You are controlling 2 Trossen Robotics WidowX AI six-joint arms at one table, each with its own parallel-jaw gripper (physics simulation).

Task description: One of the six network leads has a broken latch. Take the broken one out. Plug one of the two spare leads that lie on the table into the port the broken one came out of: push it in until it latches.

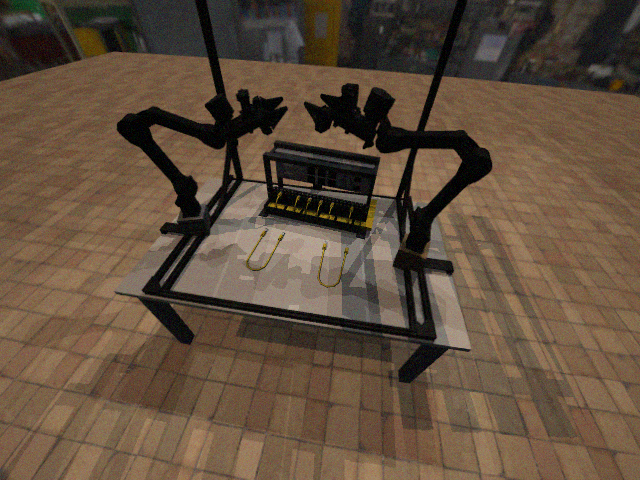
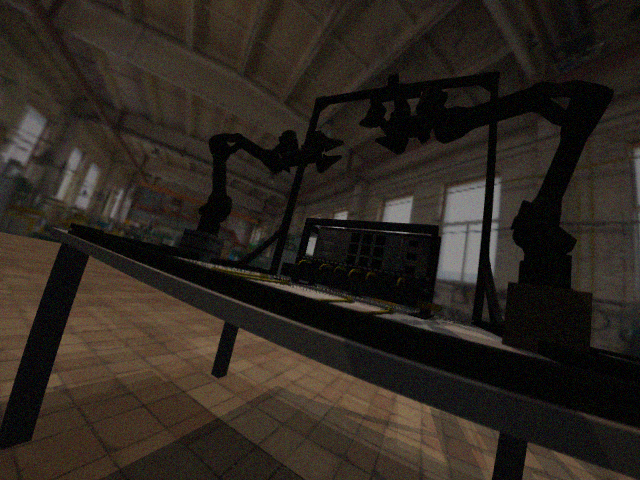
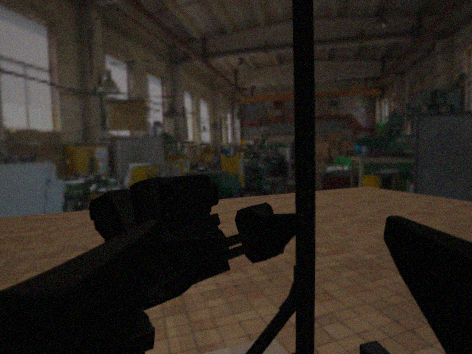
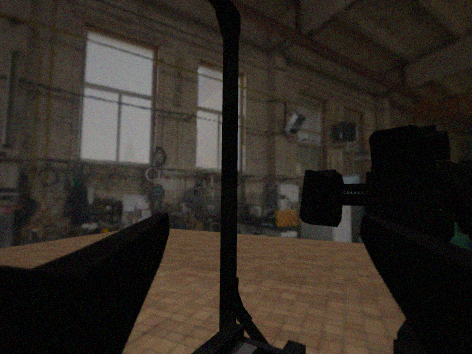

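Where they show: left gripper, fingertip midpoint: (image 1: 312, 99) (image 2: 367, 132) (image 3: 272, 228) (image 4: 360, 171); right gripper, fingertip midpoint: (image 1: 285, 102) (image 2: 342, 149) (image 3: 269, 229) (image 4: 264, 223); left arm's base, link origin: (image 1: 415, 245) (image 2: 544, 290); right arm's base, link origin: (image 1: 191, 212) (image 2: 206, 234).
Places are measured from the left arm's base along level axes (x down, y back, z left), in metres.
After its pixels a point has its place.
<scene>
A dark rack (image 1: 325, 155) {x -0.142, y -0.485, z -0.202 m} (image 2: 372, 224) {x -0.149, y -0.426, z -0.092 m} stands at the back of the table, with a row of six short yellow leads plugged in along its lower front. The leftmost lead (image 1: 279, 197) {x 0.018, y -0.621, z -0.016 m} (image 2: 305, 262) {x 0.020, y -0.621, z -0.015 m} and the rightmost lead (image 1: 351, 211) {x 0.012, y -0.291, z -0.080 m} (image 2: 400, 281) {x 0.024, y -0.285, z -0.055 m} show; the latches are too small to judge. Two yellow spare leads lie U-shaped in front: the left spare (image 1: 255, 269) {x 0.097, y -0.512, z 0.325 m} (image 2: 256, 275) {x 0.097, y -0.592, z 0.182 m} and the right spare (image 1: 329, 285) {x 0.095, y -0.231, z 0.256 m} (image 2: 385, 310) {x 0.095, y -0.234, z 0.101 m}. My right gripper (image 1: 284, 104) {x -0.402, y -0.544, z 0.008 m} (image 2: 341, 149) {x -0.402, y -0.544, z 0.008 m} (image 4: 264, 223) {x -0.402, y -0.544, z 0.008 m} is open and empty, high above the rack's left end. My left gripper (image 1: 313, 100) {x -0.433, y -0.436, z 0.020 m} (image 2: 369, 132) {x -0.433, y -0.436, z 0.020 m} is open and empty, high above the rack.
The two grippers face each other at similar height with a small gap between them. A tall black post (image 1: 439, 67) {x -0.488, y -0.145, z -0.378 m} (image 2: 491, 206) {x -0.318, y -0.131, z -0.382 m} rises behind the table on the right. A black frame rail (image 1: 289, 312) {x 0.084, y -0.300, z 0.421 m} runs along the table's front edge.
</scene>
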